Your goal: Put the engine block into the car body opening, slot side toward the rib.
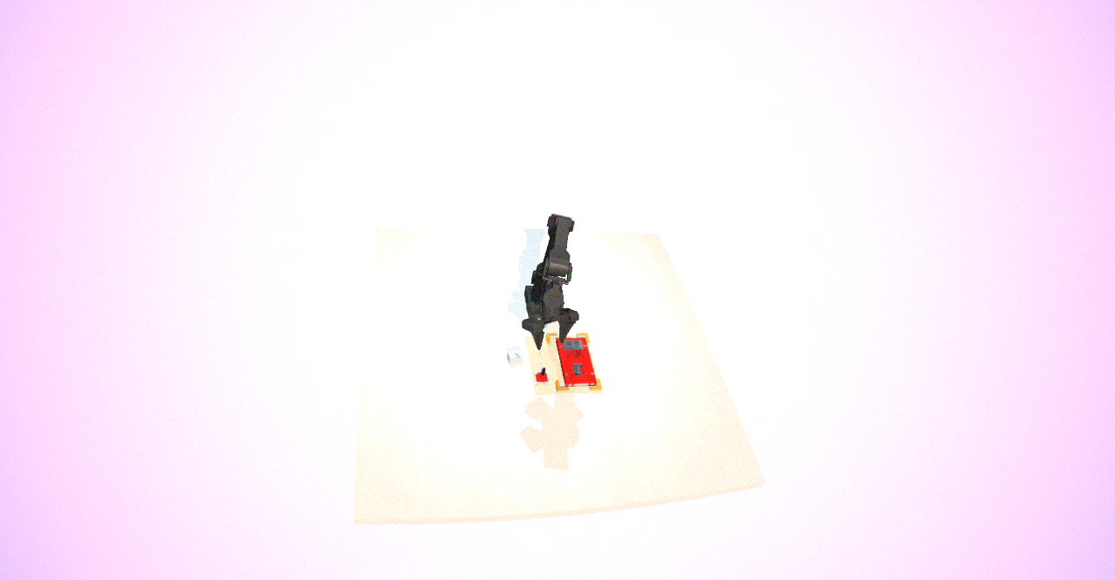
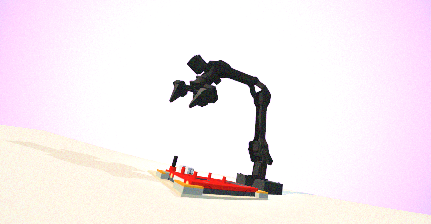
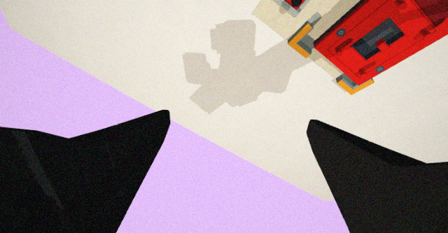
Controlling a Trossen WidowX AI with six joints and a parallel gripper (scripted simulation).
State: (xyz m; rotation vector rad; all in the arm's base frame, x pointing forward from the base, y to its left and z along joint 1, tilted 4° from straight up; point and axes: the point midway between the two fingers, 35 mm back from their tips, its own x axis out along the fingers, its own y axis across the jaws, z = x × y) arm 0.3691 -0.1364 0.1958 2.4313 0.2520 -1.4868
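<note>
My gripper tip is 13 cm past the engine block, 4 cm to the left of it and 20 cm above it. The rest, counted from my gripper tip: black peg: 4 cm behind, 2 cm to the left, 19 cm below; beige base plate: 7 cm behind, 13 cm to the left, 21 cm below.
</note>
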